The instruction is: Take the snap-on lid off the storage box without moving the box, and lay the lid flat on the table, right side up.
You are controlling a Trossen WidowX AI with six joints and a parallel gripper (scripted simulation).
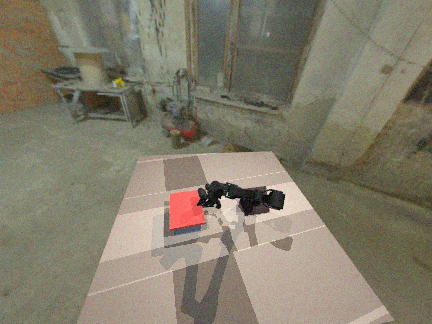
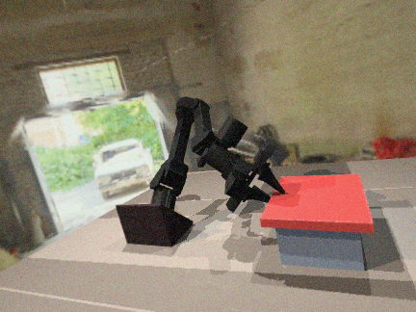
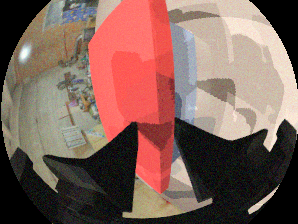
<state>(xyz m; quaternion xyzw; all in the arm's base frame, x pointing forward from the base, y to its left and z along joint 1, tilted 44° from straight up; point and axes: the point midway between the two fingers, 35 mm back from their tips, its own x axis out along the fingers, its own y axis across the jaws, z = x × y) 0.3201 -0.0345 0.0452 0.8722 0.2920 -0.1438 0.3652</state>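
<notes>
The red lid is 80 mm ahead of my gripper tip. Round my gripper tip: storage box: 80 mm ahead, 50 mm below.
</notes>
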